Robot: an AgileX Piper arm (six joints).
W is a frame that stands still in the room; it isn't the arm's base.
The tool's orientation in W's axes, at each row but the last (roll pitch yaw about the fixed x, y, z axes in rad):
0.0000, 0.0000, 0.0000
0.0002, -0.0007, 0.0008
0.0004, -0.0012, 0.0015
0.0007, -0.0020, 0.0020
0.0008, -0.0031, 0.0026
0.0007, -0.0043, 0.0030
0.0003, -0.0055, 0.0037
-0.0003, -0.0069, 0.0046
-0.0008, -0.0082, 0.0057
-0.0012, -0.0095, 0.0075
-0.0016, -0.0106, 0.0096
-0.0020, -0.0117, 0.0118
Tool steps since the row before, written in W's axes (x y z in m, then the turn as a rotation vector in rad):
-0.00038, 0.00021, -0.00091, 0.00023, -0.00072, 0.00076
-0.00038, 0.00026, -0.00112, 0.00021, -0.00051, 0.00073
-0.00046, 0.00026, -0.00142, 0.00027, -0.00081, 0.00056
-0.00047, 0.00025, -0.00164, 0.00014, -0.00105, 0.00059
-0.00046, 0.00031, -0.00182, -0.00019, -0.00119, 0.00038
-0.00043, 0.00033, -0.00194, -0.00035, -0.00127, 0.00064
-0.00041, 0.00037, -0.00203, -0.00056, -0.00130, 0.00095
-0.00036, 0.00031, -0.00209, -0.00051, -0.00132, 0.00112
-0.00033, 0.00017, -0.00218, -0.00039, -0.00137, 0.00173
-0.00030, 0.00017, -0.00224, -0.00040, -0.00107, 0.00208
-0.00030, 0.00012, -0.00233, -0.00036, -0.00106, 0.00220
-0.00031, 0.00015, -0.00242, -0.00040, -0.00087, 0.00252
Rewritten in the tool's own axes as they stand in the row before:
-0.00038, 0.00021, -0.00091, 0.00023, -0.00072, 0.00076
-0.00038, 0.00026, -0.00112, 0.00021, -0.00051, 0.00073
-0.00046, 0.00026, -0.00142, 0.00027, -0.00081, 0.00056
-0.00047, 0.00025, -0.00164, 0.00014, -0.00105, 0.00059
-0.00046, 0.00031, -0.00182, -0.00019, -0.00119, 0.00038
-0.00044, 0.00033, -0.00194, -0.00035, -0.00127, 0.00064
-0.00042, 0.00037, -0.00203, -0.00056, -0.00130, 0.00095
-0.00037, 0.00031, -0.00209, -0.00051, -0.00132, 0.00112
-0.00035, 0.00017, -0.00218, -0.00038, -0.00137, 0.00173
-0.00032, 0.00017, -0.00224, -0.00039, -0.00107, 0.00208
-0.00032, 0.00013, -0.00233, -0.00035, -0.00106, 0.00220
-0.00034, 0.00016, -0.00242, -0.00038, -0.00087, 0.00252

